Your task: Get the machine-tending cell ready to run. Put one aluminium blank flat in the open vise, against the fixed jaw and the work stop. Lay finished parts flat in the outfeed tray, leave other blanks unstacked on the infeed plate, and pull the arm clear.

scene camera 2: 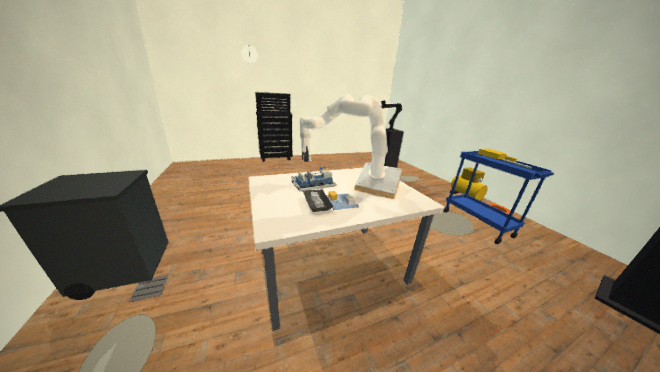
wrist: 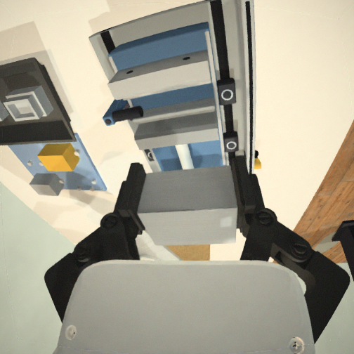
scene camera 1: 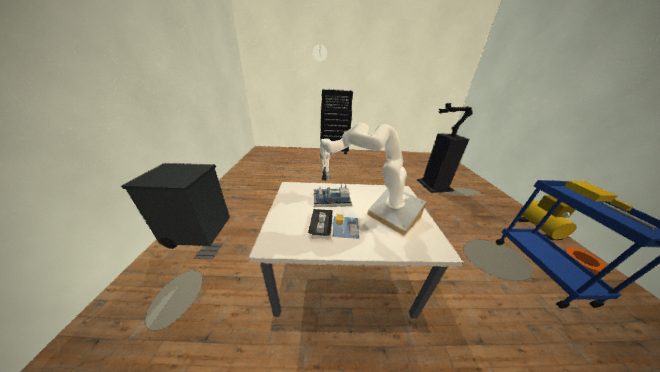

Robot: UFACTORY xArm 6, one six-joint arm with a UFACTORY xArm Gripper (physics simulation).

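Where they show: gripper, fingertip midpoint: (scene camera 2: 305,160) (scene camera 1: 324,178); arm's base, origin of the base link: (scene camera 2: 376,173) (scene camera 1: 395,202).
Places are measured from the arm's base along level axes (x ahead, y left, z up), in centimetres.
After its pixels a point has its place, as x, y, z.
My gripper (scene camera 1: 325,177) @[49.3, -24.6, 8.4] (scene camera 2: 306,158) @[49.3, -24.6, 8.4] (wrist: 187,172) is shut on a plain grey aluminium blank (wrist: 187,225), high above the table. In the wrist view the blue vise (scene camera 1: 332,197) @[43.7, -16.5, -4.3] (scene camera 2: 314,181) @[45.4, -15.9, -5.3] (wrist: 162,44) lies beyond the blank. A gap shows between its jaw with two holes (wrist: 160,76) and the other jaw (wrist: 177,131). A black-tipped work stop (wrist: 127,114) is at the gap's left end. The black outfeed tray (wrist: 59,126) holds grey finished parts (scene camera 1: 321,222) @[55.4, 9.9, -6.0] (wrist: 27,105). On the blue infeed plate (scene camera 1: 344,234) @[41.5, 18.0, -9.4] (wrist: 89,167), a grey blank (scene camera 1: 353,228) @[35.7, 17.0, -5.9] (wrist: 47,184) sits apart from a yellow block (scene camera 1: 339,219) @[42.9, 7.5, -5.9] (wrist: 59,157).
The arm's base plate (scene camera 1: 398,212) @[1.6, 9.0, -2.3] (scene camera 2: 378,181) @[4.4, 7.3, -2.8] stands right of the vise on the white table (scene camera 1: 280,240) @[81.3, 17.6, -10.3] (scene camera 2: 280,220) @[81.3, 15.2, -10.3]. A dark cabinet (scene camera 1: 175,205) (scene camera 2: 85,230) is left of the table. A blue cart (scene camera 1: 545,255) (scene camera 2: 482,212) is at the right.
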